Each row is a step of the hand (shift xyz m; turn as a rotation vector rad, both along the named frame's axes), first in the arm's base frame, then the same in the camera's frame.
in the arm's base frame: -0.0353 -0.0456 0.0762 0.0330 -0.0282 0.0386
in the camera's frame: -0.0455 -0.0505 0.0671 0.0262 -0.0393 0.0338
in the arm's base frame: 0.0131 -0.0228 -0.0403 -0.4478 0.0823 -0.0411
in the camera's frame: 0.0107 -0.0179 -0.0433 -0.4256 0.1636 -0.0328
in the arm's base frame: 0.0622 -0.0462 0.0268 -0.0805 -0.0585 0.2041
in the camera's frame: 0.0524 -0.0599 0.0196 -0.0975 -0.0758 0.1905
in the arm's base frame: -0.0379 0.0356 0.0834 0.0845 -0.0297 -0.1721
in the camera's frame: -0.0348 0.0277 0.0876 0.0853 -0.0157 -0.1735
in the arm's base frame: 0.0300 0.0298 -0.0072 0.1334 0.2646 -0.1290
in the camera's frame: 0.0348 0.0250 -0.0018 0.1810 0.2550 -0.0817
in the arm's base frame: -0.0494 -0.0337 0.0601 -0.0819 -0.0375 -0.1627
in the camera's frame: -0.0568 -0.0339 0.0530 -0.0803 0.0038 -0.1677
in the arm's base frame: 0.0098 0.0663 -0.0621 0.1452 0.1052 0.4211
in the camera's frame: 0.0233 0.0727 -0.0501 0.1433 0.0096 0.4346
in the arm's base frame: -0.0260 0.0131 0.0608 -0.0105 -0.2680 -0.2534
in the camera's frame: -0.0259 0.0074 0.0618 -0.0448 -0.2179 -0.2944
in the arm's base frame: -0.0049 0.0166 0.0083 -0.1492 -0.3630 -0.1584
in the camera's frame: -0.0024 0.0156 0.0109 -0.2012 -0.3017 -0.2182
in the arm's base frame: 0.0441 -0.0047 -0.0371 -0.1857 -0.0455 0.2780
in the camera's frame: 0.0442 -0.0062 -0.0368 -0.2020 -0.0570 0.2642
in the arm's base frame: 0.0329 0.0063 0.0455 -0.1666 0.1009 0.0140
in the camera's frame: 0.0316 -0.0068 0.0463 -0.1478 0.1245 0.0283
